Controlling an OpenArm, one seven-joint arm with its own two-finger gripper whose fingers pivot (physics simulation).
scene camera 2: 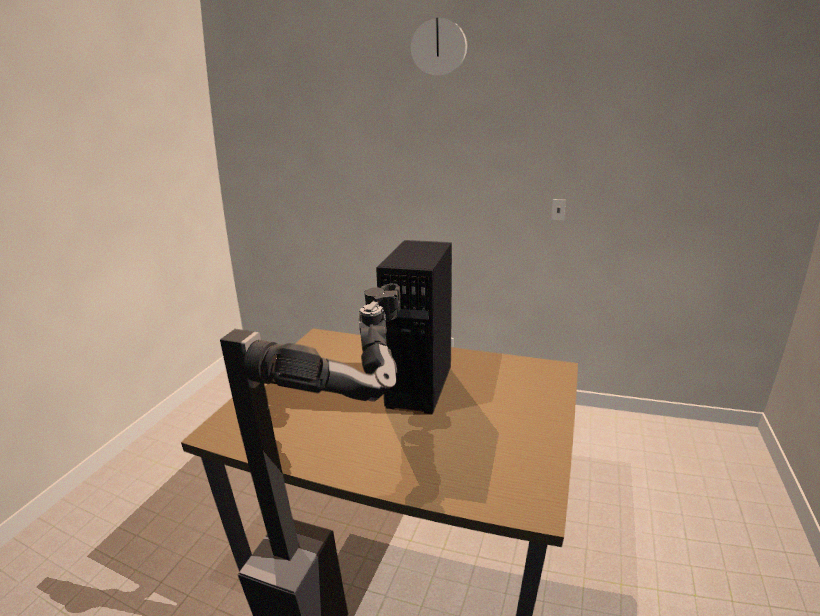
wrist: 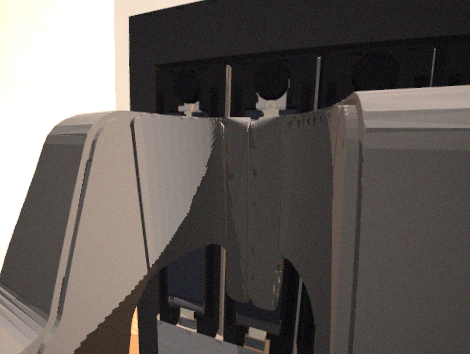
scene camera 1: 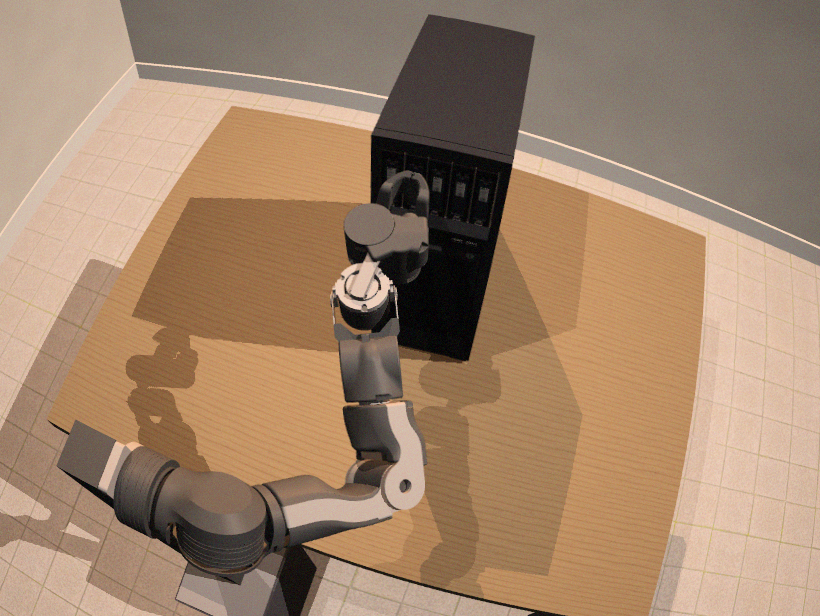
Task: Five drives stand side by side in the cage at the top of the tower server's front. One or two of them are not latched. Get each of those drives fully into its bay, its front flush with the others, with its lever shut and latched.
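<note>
The black tower server stands upright on the table. In scene camera 1, the third drive, fourth drive and rightmost drive stand side by side, with no lever visibly swung out. The leftmost drive is partly covered by my gripper. My gripper is shut and empty, its fingertips in front of the second drive from the left. The fingers hide most of that drive's front and lever. I cannot tell whether they touch it, or whether it is flush and latched.
The wooden table extends on both sides of the server. My forearm rises in front of the server's lower left front. A grey wall stands behind the server.
</note>
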